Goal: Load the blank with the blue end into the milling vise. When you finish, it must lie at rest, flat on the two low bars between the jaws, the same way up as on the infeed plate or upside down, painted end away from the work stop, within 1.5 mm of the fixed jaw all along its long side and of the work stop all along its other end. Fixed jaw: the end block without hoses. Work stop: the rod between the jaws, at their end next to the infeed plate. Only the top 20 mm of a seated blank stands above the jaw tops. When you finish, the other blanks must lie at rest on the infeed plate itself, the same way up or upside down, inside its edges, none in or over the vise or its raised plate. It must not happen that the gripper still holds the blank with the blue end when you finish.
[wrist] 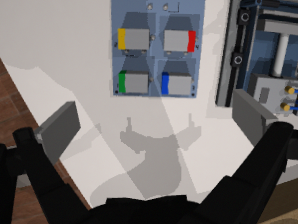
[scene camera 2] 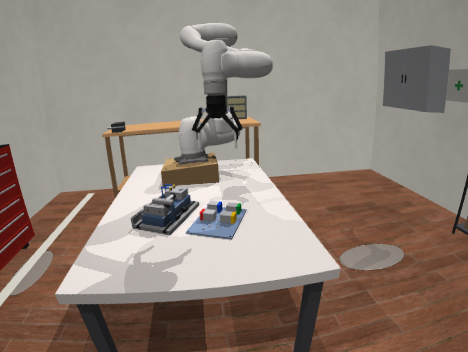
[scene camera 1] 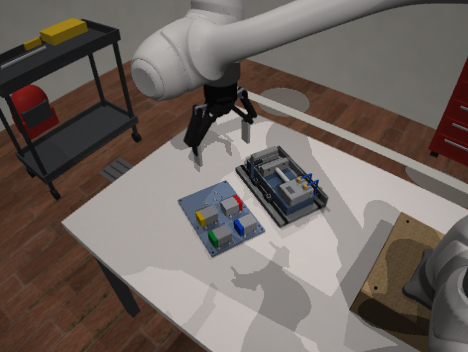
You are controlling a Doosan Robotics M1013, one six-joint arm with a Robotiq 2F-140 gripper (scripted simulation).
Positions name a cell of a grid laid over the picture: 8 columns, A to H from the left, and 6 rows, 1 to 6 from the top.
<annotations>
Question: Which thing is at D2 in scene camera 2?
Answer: My gripper.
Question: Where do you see a vise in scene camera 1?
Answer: E4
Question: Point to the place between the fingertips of my gripper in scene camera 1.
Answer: D3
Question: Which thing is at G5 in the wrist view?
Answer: My gripper.
</annotations>
